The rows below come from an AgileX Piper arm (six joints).
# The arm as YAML. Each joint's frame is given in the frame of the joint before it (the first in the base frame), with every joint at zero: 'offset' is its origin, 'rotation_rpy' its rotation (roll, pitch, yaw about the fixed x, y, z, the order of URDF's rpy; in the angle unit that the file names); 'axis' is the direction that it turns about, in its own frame. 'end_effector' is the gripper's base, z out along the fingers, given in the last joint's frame.
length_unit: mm
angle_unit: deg
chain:
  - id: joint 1
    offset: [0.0, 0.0, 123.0]
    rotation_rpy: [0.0, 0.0, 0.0]
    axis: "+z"
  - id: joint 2
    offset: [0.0, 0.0, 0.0]
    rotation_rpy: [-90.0, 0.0, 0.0]
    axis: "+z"
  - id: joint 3
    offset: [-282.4, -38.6, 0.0]
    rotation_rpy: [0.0, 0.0, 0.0]
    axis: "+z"
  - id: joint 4
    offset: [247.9, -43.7, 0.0]
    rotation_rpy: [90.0, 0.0, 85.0]
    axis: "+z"
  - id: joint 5
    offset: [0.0, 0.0, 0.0]
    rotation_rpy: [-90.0, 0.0, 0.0]
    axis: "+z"
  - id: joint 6
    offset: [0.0, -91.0, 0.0]
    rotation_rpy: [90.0, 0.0, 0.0]
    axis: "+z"
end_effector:
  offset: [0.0, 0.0, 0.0]
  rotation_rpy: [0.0, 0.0, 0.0]
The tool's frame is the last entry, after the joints.
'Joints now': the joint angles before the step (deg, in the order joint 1, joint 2, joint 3, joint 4, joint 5, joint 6). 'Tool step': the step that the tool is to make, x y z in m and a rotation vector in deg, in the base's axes. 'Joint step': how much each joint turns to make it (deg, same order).
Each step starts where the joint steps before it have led.
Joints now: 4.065, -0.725, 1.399, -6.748, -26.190, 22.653
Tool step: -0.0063, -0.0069, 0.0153, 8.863, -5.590, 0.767
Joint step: 0.064, -0.053, -1.593, 8.914, -4.555, -0.501
